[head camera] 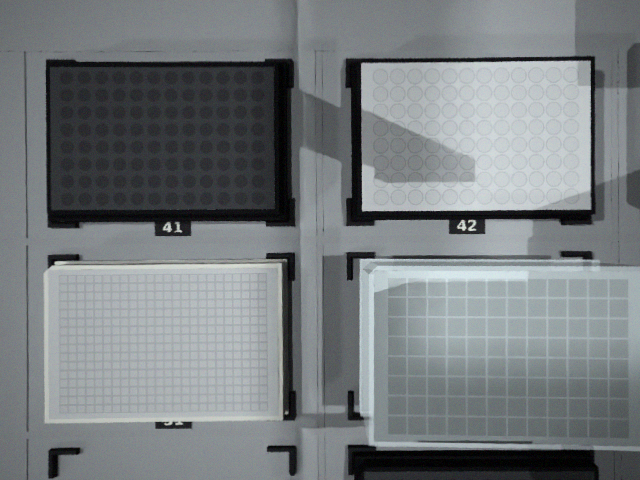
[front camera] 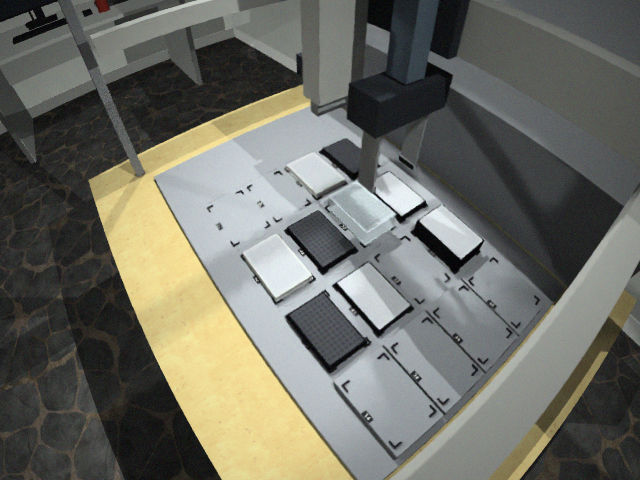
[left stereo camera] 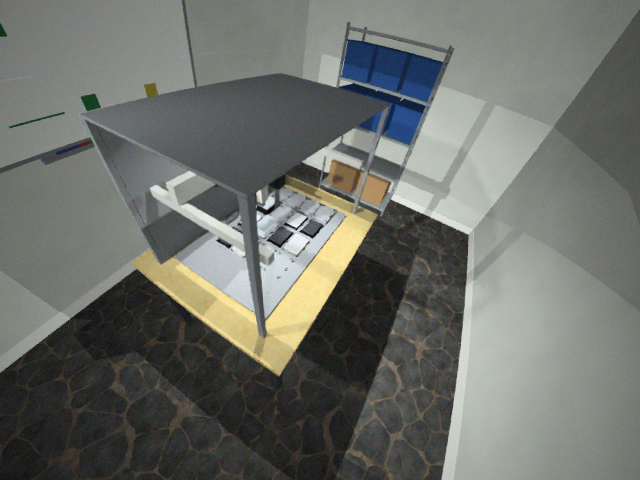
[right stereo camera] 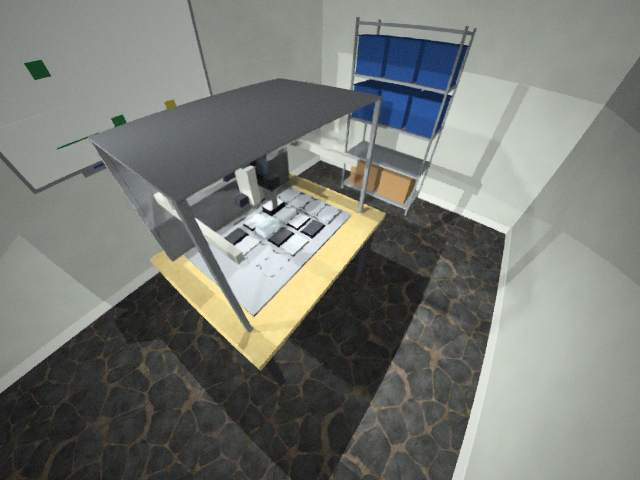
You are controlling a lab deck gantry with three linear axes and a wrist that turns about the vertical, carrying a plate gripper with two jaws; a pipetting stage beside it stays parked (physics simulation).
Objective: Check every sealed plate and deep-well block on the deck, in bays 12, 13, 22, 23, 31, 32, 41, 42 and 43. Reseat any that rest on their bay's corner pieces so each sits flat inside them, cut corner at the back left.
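My gripper is open and empty, above the back rows in the front view. The clear block in bay 32 lies over its back right corner piece; its left corner pieces show bare. The white plate in bay 31 covers its front left corner piece; its tilt is unclear. The dark plate in bay 41 and white plate in bay 42 look flat inside their corners. Bay 43 holds a tall white-topped block. Seating is unclear at 43, 22, 12, 23 and 13.
A dark plate stands in bay 22, a white one in 12, a white one in 23 and a dark one in 13. The pale pipetting stage hangs behind the gripper. A pale rail crosses the right side.
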